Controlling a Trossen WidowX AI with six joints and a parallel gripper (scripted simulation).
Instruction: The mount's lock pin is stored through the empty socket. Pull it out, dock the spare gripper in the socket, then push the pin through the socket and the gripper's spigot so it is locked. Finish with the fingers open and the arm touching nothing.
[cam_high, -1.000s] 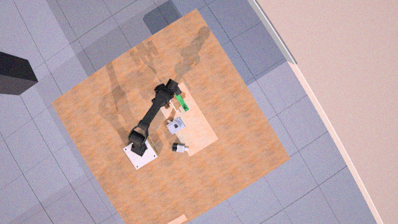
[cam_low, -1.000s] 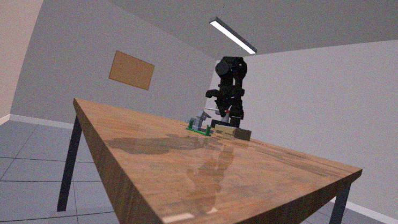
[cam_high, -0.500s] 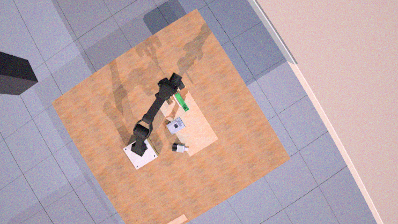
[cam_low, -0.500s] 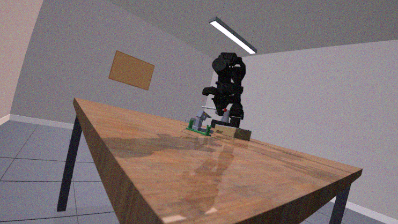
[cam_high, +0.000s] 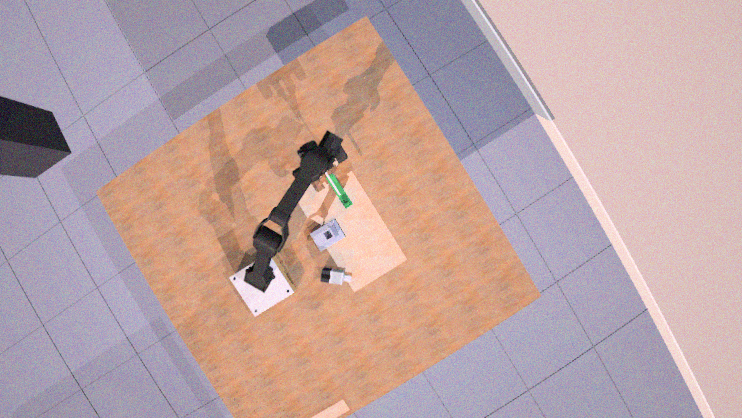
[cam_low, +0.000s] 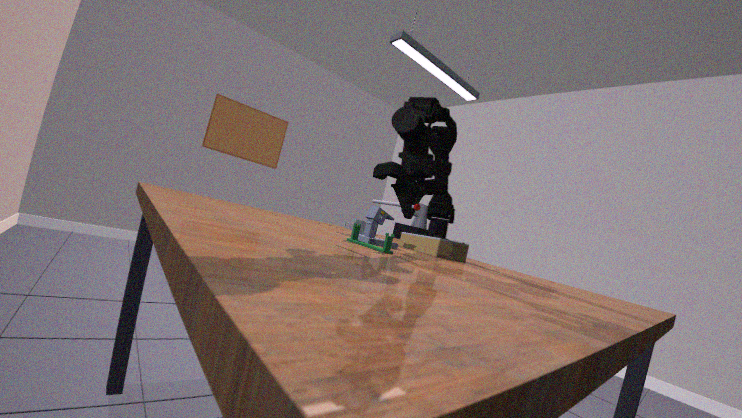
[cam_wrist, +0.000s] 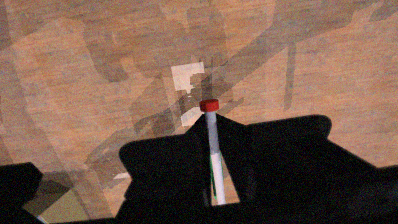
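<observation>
Right now the green pin cradle is 100 mm to the right of my gripper tip, 60 mm below it and 10 mm ahead of it. Also, from my gripper tip: spare gripper (380 mm to the right, 160 mm behind, 60 mm below); socket (220 mm to the right, 110 mm behind, 30 mm below).
</observation>
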